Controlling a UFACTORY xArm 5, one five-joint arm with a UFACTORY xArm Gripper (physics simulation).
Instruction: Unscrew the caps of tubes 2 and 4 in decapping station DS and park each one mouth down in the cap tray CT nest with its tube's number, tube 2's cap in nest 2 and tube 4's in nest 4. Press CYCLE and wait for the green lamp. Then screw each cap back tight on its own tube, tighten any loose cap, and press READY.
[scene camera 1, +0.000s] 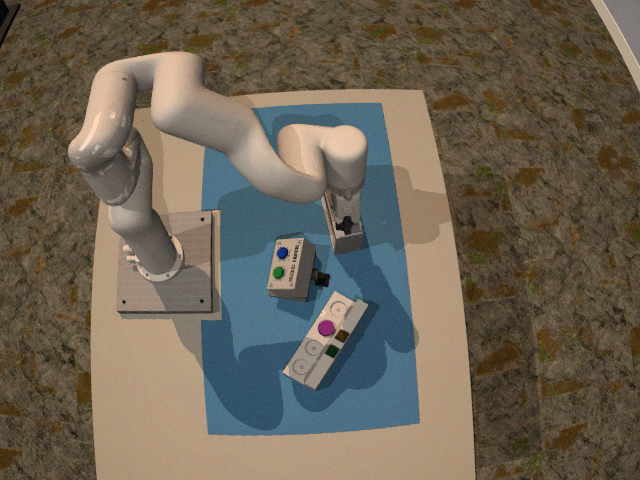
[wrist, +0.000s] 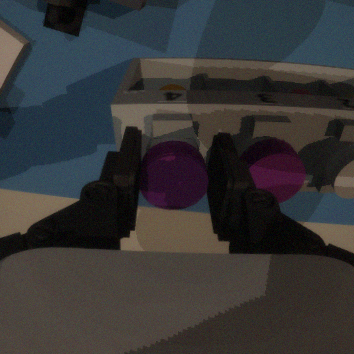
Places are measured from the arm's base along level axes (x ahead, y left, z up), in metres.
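Pixels of known places: gripper, fingertip midpoint: (scene camera 1: 342, 219) (wrist: 174, 154); arm's base at its link origin: (scene camera 1: 159, 257).
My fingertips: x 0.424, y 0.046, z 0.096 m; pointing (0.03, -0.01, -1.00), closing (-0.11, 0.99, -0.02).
Note:
Ahead of a thing's pixels: the offset from my fingertips to its middle. "pt": to the spot under its first point. Level surfaces: height alone.
My gripper (scene camera 1: 347, 225) (wrist: 174, 154) is shut on a purple cap @(0.011 m ahead, 0.001 m left, 0.003 m up) (wrist: 173, 181) at the end position of the decapping station @(0.004 m back, 0.077 m left, 0.062 m down) (scene camera 1: 347, 244) (wrist: 235, 111). Whether this cap sits on its tube cannot be told. A second magenta cap @(0.001 m ahead, 0.052 m left, 0.000 m up) (wrist: 276, 172) is just right of the fingers in the wrist view, and part of a pale round piece @(pt 0.006 m back, 0.096 m left, 0.005 m up) (wrist: 346, 180) shows farther right. The cap tray @(0.114 m down) (scene camera 1: 346, 352) has a magenta cap @(0.036 m back, 0.211 m right, 0.101 m down) (scene camera 1: 326, 328) in the second nest from its upper end; three nests show bare. The control box @(0.107 m back, 0.082 m right, 0.072 m down) (scene camera 1: 287, 283) has a blue button @(0.125 m back, 0.056 m right, 0.050 m down) (scene camera 1: 282, 253) and a green button @(0.133 m back, 0.100 m right, 0.050 m down) (scene camera 1: 278, 272).
A dark block @(pt 0.043 m back, 0.099 m right, 0.099 m down) (scene camera 1: 321, 279) (wrist: 65, 19) sticks out from the control box's right side, between station and tray. A brown square @(pt 0.004 m back, 0.237 m right, 0.060 m down) (scene camera 1: 342, 335) and a dark green square @(pt 0.025 m back, 0.270 m right, 0.060 m down) (scene camera 1: 332, 350) are on the tray's raised edge. The blue mat @(0.114 m down) (scene camera 1: 248, 403) lies under these things.

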